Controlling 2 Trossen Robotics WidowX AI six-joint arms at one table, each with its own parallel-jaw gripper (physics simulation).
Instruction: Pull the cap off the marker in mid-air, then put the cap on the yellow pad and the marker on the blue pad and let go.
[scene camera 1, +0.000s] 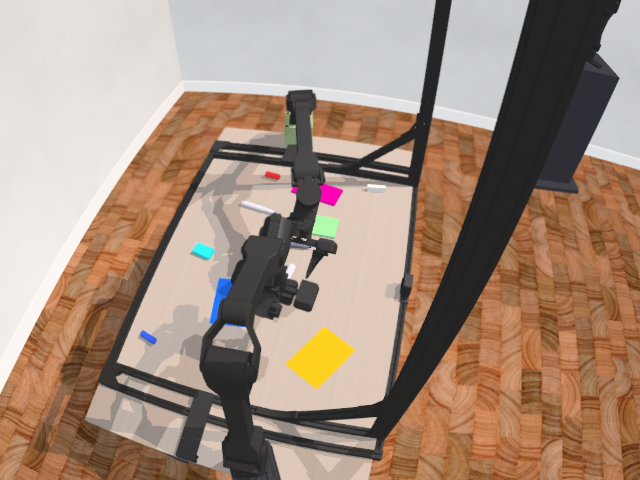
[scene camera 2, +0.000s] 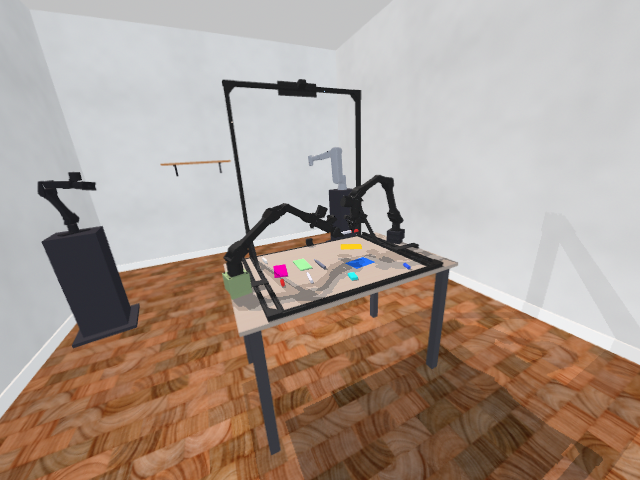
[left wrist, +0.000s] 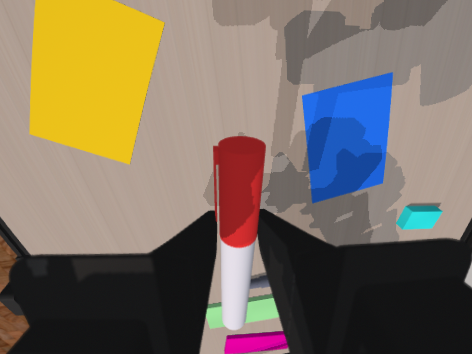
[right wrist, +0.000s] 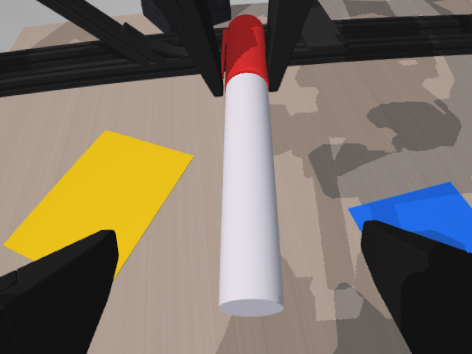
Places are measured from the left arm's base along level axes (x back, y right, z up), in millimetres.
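Where they show: left gripper, fingertip midpoint: (scene camera 2: 351, 232) (left wrist: 236, 218) (right wrist: 245, 90); right gripper, fingertip midpoint: (scene camera 1: 289, 274) (scene camera 2: 341, 234) (left wrist: 230, 295) (right wrist: 240, 239); left arm's base at its link origin: (scene camera 1: 251, 463) (scene camera 2: 395, 229); right arm's base at its link origin: (scene camera 2: 235, 273).
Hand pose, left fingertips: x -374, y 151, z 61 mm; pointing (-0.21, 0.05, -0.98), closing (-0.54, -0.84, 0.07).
Note:
Things, the pixels of their top centre, and the offset from my left fingertips.
- white barrel at its top centre: (right wrist: 247, 106) (left wrist: 239, 276) (scene camera 1: 281, 285) dx -23, dy +16, dz +14 mm
- red cap at its top centre: (left wrist: 240, 207) (right wrist: 243, 37) (scene camera 2: 354, 229) dx +16, dy -10, dz +16 mm
- yellow pad at its top centre: (right wrist: 104, 197) (left wrist: 89, 82) (scene camera 1: 320, 357) (scene camera 2: 351, 246) dx +113, dy +75, dz -148 mm
- blue pad at its top centre: (right wrist: 452, 269) (left wrist: 348, 145) (scene camera 1: 232, 301) (scene camera 2: 360, 262) dx -106, dy -118, dz -148 mm
- cyan block at its top centre: (left wrist: 422, 220) (scene camera 1: 202, 249) dx -295, dy -179, dz -134 mm
- green pad at its top centre: (left wrist: 246, 313) (scene camera 1: 312, 223) (scene camera 2: 302, 263) dx -315, dy +164, dz -141 mm
- magenta pad at its top centre: (left wrist: 258, 344) (scene camera 1: 317, 190) (scene camera 2: 280, 270) dx -449, dy +213, dz -141 mm
- white pen at its top centre: (scene camera 1: 258, 206) dx -422, dy +16, dz -132 mm
- red piece at its top centre: (scene camera 1: 272, 173) dx -553, dy +86, dz -128 mm
- white piece at its top centre: (scene camera 1: 376, 186) dx -406, dy +403, dz -127 mm
- blue piece at its top centre: (scene camera 1: 147, 335) dx -36, dy -375, dz -128 mm
The marker has a white barrel (scene camera 1: 291, 269) (left wrist: 236, 285) (right wrist: 247, 190) and a red cap (scene camera 2: 355, 230) (left wrist: 241, 195) (right wrist: 246, 47), which is on it. It is held in mid-air. My left gripper (left wrist: 236, 218) (right wrist: 245, 90) is shut on the red cap. My right gripper (right wrist: 240, 239) is open, its fingers wide apart on either side of the barrel's free end, with gaps on both sides in the right wrist view. The yellow pad (scene camera 1: 320, 356) (scene camera 2: 351, 246) (left wrist: 90, 80) (right wrist: 115, 185) and the blue pad (scene camera 1: 219, 304) (scene camera 2: 360, 262) (left wrist: 350, 140) (right wrist: 425, 215) lie flat on the table. The left arm partly covers the blue pad in scene camera 1.
A cyan block (scene camera 1: 203, 251) (left wrist: 420, 217) lies near the blue pad. A green pad (scene camera 1: 325, 226), a magenta pad (scene camera 1: 330, 194), a white pen (scene camera 1: 256, 207), a red piece (scene camera 1: 272, 175), a white piece (scene camera 1: 376, 188) and a blue piece (scene camera 1: 148, 337) lie around. A black frame edges the table.

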